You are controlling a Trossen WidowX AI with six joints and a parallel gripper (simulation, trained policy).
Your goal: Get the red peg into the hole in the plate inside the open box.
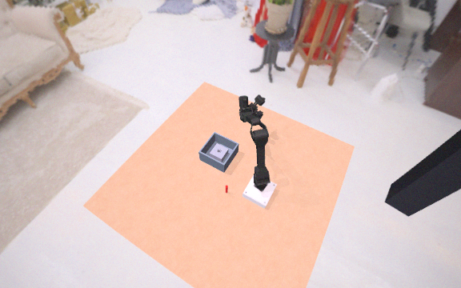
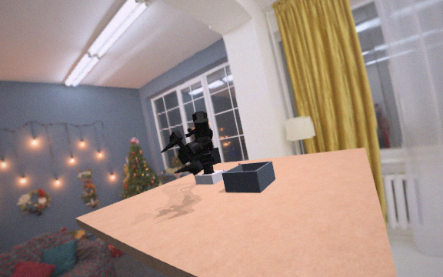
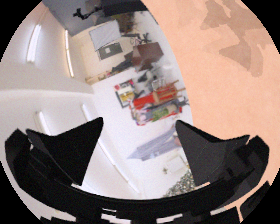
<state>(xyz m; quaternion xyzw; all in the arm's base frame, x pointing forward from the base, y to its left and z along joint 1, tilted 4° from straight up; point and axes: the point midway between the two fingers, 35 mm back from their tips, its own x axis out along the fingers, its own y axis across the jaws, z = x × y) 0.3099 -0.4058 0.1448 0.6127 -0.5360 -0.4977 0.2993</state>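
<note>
Right now the red peg is 570 mm to the left of my gripper tip, 180 mm below it and 160 mm behind it. Also, from my gripper tip: pale plate 400 mm to the left, 180 mm below, 40 mm ahead; then grey box 400 mm to the left, 200 mm below, 40 mm ahead.
</note>
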